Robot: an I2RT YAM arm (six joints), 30 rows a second.
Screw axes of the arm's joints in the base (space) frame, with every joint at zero. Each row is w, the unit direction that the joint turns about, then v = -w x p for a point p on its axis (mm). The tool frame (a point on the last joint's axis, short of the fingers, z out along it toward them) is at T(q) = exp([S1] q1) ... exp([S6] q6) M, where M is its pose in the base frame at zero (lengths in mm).
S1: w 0 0 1 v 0 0 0
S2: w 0 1 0 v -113.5 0 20
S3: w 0 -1 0 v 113.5 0 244
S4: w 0 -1 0 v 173.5 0 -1
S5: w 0 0 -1 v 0 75 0
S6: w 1 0 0 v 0 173.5 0
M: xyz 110.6 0 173.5 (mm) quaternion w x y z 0.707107 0 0.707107 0
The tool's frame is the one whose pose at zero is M.
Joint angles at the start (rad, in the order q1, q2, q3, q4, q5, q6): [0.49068, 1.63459, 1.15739, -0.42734, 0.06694, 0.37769]
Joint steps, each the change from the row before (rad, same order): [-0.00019, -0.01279, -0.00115, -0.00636, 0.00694, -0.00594]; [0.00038, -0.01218, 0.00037, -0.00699, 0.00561, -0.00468]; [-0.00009, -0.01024, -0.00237, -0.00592, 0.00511, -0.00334]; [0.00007, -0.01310, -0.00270, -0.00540, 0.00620, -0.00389]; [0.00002, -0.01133, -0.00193, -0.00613, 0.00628, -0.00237]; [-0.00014, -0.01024, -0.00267, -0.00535, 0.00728, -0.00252]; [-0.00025, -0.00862, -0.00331, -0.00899, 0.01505, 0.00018]
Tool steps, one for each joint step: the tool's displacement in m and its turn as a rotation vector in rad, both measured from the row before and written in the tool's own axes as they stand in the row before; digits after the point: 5 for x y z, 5 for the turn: [-0.00053, -0.00042, -0.00406, 0.00464, -0.00747, -0.00542]; [-0.00074, -0.00011, -0.00410, 0.00300, -0.00713, -0.00455]; [0.00012, -0.00053, -0.00301, 0.00413, -0.00366, -0.00311]; [-0.00012, -0.00052, -0.00389, 0.00399, -0.00684, -0.00351]; [-0.00007, -0.00054, -0.00342, 0.00473, -0.00525, -0.00208]; [0.00016, -0.00069, -0.00293, 0.00614, -0.00463, -0.00219]; [0.00078, -0.00121, -0.00228, 0.01554, -0.00184, -0.00004]
